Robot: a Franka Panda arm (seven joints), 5 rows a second.
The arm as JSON. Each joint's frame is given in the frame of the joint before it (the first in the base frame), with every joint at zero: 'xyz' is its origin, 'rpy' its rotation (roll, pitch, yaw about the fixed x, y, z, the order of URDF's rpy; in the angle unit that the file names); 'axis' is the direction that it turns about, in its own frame. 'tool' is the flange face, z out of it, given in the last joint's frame.
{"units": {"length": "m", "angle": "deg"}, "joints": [
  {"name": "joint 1", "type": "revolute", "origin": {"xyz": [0.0, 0.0, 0.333], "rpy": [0.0, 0.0, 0.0]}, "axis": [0.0, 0.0, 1.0]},
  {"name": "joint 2", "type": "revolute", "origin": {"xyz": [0.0, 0.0, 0.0], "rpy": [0.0, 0.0, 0.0]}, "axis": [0.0, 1.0, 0.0]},
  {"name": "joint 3", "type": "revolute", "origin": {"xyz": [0.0, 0.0, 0.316], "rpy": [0.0, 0.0, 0.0]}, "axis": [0.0, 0.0, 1.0]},
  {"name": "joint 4", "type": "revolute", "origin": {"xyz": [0.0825, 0.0, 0.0], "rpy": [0.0, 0.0, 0.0]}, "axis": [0.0, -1.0, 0.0]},
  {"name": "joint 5", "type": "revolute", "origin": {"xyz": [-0.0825, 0.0, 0.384], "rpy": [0.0, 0.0, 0.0]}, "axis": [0.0, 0.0, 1.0]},
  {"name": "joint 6", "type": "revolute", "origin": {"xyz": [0.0, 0.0, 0.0], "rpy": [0.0, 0.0, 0.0]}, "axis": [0.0, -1.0, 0.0]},
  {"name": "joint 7", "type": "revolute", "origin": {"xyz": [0.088, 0.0, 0.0], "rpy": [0.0, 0.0, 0.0]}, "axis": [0.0, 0.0, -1.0]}
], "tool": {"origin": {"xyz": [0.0, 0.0, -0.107], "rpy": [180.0, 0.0, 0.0]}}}
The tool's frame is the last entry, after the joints.
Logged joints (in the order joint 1, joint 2, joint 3, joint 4, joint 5, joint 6, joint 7), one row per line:
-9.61, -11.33, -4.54, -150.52, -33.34, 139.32, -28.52
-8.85, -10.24, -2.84, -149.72, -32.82, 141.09, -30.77
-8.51, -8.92, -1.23, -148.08, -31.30, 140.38, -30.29
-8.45, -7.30, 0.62, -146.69, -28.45, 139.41, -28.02
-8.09, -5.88, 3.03, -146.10, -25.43, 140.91, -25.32
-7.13, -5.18, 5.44, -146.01, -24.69, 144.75, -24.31
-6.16, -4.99, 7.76, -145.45, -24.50, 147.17, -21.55
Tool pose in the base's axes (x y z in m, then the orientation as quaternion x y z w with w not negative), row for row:
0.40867, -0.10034, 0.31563, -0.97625, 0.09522, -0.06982, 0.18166
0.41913, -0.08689, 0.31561, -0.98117, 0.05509, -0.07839, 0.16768
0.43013, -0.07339, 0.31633, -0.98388, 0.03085, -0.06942, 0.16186
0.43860, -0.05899, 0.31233, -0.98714, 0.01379, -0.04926, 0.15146
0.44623, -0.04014, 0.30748, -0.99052, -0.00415, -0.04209, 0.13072
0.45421, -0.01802, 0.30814, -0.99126, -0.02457, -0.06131, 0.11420
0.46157, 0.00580, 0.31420, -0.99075, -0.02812, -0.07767, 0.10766
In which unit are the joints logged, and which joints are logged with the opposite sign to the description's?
The joints are logged in degrees. Opposite sign: joint 5.
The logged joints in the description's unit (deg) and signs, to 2 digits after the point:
-9.61, -11.33, -4.54, -150.52, 33.34, 139.32, -28.52
-8.85, -10.24, -2.84, -149.72, 32.82, 141.09, -30.77
-8.51, -8.92, -1.23, -148.08, 31.30, 140.38, -30.29
-8.45, -7.30, 0.62, -146.69, 28.45, 139.41, -28.02
-8.09, -5.88, 3.03, -146.10, 25.43, 140.91, -25.32
-7.13, -5.18, 5.44, -146.01, 24.69, 144.75, -24.31
-6.16, -4.99, 7.76, -145.45, 24.50, 147.17, -21.55

